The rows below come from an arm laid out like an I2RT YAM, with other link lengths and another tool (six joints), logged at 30 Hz.
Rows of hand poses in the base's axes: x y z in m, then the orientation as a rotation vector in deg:
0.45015, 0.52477, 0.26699, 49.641, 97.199, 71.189
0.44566, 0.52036, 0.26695, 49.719, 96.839, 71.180
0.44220, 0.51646, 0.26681, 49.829, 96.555, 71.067
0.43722, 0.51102, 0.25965, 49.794, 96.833, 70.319
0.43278, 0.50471, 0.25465, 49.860, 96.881, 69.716
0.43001, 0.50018, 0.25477, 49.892, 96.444, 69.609
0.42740, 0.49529, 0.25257, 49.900, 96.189, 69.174
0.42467, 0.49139, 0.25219, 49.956, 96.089, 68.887
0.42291, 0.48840, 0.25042, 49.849, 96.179, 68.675
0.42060, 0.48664, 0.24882, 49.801, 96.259, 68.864
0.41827, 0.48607, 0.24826, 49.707, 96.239, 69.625
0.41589, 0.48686, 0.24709, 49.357, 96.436, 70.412
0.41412, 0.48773, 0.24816, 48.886, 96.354, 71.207
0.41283, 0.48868, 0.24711, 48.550, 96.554, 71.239
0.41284, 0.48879, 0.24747, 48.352, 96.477, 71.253
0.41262, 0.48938, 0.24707, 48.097, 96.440, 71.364
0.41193, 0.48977, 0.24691, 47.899, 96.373, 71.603
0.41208, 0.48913, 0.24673, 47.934, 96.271, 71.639
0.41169, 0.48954, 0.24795, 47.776, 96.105, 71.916
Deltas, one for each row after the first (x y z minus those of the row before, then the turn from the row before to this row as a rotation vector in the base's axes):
-0.00449, -0.00441, -0.00004, 0.102, -0.208, -0.233
-0.00346, -0.00390, -0.00014, 0.030, -0.135, -0.260
-0.00498, -0.00544, -0.00716, -0.579, 0.183, -0.235
-0.00444, -0.00631, -0.00500, -0.390, 0.080, -0.323
-0.00277, -0.00453, 0.00012, 0.029, -0.291, -0.308
-0.00261, -0.00489, -0.00220, -0.240, -0.170, -0.375
-0.00273, -0.00390, -0.00038, -0.149, -0.033, -0.231
-0.00176, -0.00299, -0.00177, -0.209, 0.007, -0.022
-0.00231, -0.00176, -0.00160, 0.091, 0.026, 0.164
-0.00233, -0.00057, -0.00056, 0.478, -0.082, 0.436
-0.00238, 0.00079, -0.00117, 0.338, -0.073, 0.672
-0.00177, 0.00087, 0.00107, 0.349, -0.338, 0.574
-0.00129, 0.00095, -0.00105, -0.167, -0.054, 0.261
0.00001, 0.00011, 0.00036, -0.060, -0.170, 0.046
-0.00022, 0.00059, -0.00040, -0.028, -0.175, 0.144
-0.00069, 0.00039, -0.00016, 0.090, -0.162, 0.174
0.00015, -0.00064, -0.00018, 0.062, -0.052, -0.050
-0.00039, 0.00041, 0.00122, 0.155, -0.209, 0.126

